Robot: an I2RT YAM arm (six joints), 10 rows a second.
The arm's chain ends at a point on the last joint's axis. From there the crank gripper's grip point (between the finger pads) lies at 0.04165 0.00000 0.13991 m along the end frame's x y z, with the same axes.
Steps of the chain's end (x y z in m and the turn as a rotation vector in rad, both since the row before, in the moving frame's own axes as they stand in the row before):
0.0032, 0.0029, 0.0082, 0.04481, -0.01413, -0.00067
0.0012, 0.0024, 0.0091, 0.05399, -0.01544, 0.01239
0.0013, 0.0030, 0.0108, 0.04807, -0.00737, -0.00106
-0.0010, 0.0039, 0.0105, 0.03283, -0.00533, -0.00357
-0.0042, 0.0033, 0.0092, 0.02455, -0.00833, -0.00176
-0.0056, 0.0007, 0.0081, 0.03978, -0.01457, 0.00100
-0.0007, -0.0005, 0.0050, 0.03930, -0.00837, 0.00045
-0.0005, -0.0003, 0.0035, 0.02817, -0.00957, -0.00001
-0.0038, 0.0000, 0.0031, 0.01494, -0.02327, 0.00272
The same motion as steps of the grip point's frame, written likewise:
0.0012, -0.0034, 0.0086, 0.04481, -0.01413, -0.00067
-0.0009, -0.0047, 0.0095, 0.05399, -0.01544, 0.01239
0.0003, -0.0038, 0.0109, 0.04807, -0.00737, -0.00106
-0.0018, -0.0008, 0.0106, 0.03283, -0.00533, -0.00357
-0.0054, -0.0002, 0.0095, 0.02455, -0.00833, -0.00176
-0.0076, -0.0048, 0.0086, 0.03978, -0.01457, 0.00100
-0.0019, -0.0060, 0.0052, 0.03930, -0.00837, 0.00045
-0.0018, -0.0042, 0.0038, 0.02817, -0.00957, -0.00001
-0.0071, -0.0020, 0.0040, 0.01494, -0.02327, 0.00272

